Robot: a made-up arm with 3 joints. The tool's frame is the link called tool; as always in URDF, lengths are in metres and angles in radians.
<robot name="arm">
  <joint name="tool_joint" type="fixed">
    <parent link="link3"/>
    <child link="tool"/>
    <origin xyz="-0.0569 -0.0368 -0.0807" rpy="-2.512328 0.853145 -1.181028"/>
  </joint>
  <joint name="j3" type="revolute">
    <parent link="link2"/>
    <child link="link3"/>
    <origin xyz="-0.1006 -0.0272 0.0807" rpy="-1.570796 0 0"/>
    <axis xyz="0 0 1"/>
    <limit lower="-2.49" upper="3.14"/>
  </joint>
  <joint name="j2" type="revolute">
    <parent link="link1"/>
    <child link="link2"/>
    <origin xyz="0.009 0.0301 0.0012" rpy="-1.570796 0 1.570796"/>
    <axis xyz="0 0 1"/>
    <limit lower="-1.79" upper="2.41"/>
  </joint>
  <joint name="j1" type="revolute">
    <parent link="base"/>
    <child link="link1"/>
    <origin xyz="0.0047 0.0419 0.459" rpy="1.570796 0 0"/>
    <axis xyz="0 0 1"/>
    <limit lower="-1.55" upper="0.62"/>
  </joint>
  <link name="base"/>
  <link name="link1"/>
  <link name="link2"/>
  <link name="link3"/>
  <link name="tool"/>
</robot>
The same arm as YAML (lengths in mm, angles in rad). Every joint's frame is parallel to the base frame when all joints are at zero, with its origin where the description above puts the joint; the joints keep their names.
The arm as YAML. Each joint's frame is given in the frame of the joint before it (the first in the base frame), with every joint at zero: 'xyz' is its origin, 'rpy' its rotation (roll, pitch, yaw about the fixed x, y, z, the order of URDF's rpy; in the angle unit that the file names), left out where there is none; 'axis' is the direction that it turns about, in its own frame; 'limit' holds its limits. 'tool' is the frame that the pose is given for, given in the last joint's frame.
units:
  length: mm
  angle: rad
joints:
  - name: j1
    type: revolute
    origin:
      xyz: [4.7, 41.9, 459.0]
    axis: [0.0, -1.0, 0.0]
    limit:
      lower: -1.55
      upper: 0.62
  - name: j2
    type: revolute
    origin:
      xyz: [9.0, -1.2, 30.1]
    axis: [-1.0, 0.0, 0.0]
    limit:
      lower: -1.79
      upper: 2.41
  - name: j3
    type: revolute
    origin:
      xyz: [-80.7, -27.2, -100.6]
    axis: [0.0, 1.0, 0.0]
    limit:
      lower: -2.49
      upper: 3.14
tool:
  origin:
    xyz: [-36.8, -80.7, -56.9]
    rpy: [-1.2416, -0.2526, -2.2501]

